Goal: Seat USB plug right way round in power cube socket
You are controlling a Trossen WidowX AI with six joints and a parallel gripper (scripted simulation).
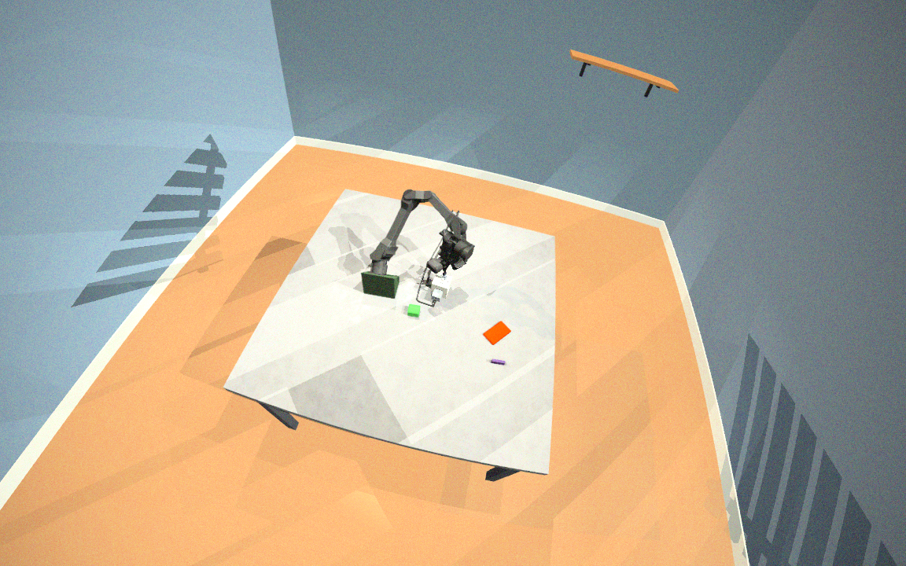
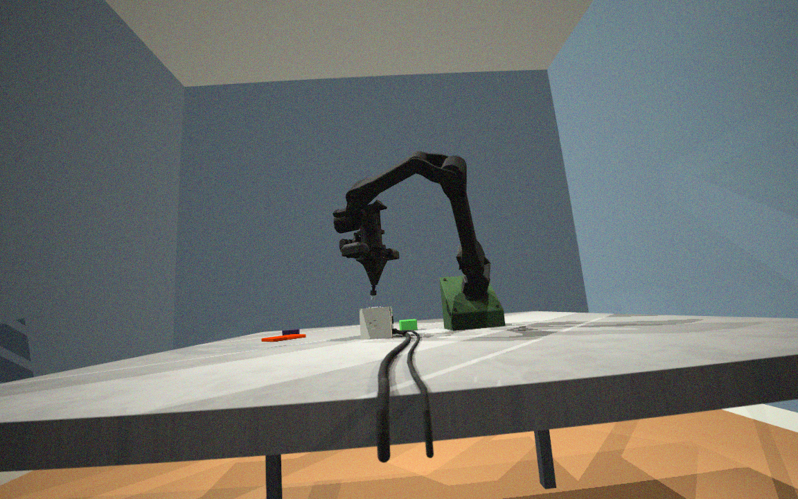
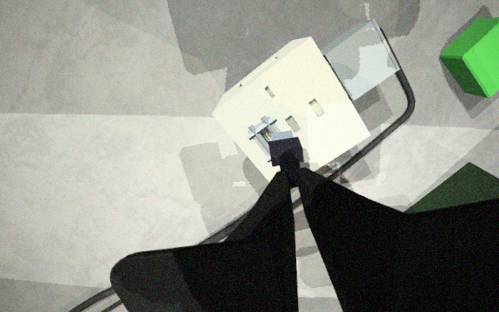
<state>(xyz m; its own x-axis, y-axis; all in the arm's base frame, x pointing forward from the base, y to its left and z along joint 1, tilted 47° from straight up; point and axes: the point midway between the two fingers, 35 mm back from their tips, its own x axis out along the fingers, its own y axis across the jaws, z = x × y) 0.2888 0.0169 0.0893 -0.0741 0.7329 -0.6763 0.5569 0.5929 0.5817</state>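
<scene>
Right now the dark USB plug is 20 mm below my gripper tip. Also, from my gripper tip: purple piece (320 mm to the right, 310 mm ahead, 120 mm below); orange flat piece (290 mm ahead, 180 mm to the right, 130 mm below); green block (170 mm to the right, 120 mm below, 90 mm behind).
</scene>
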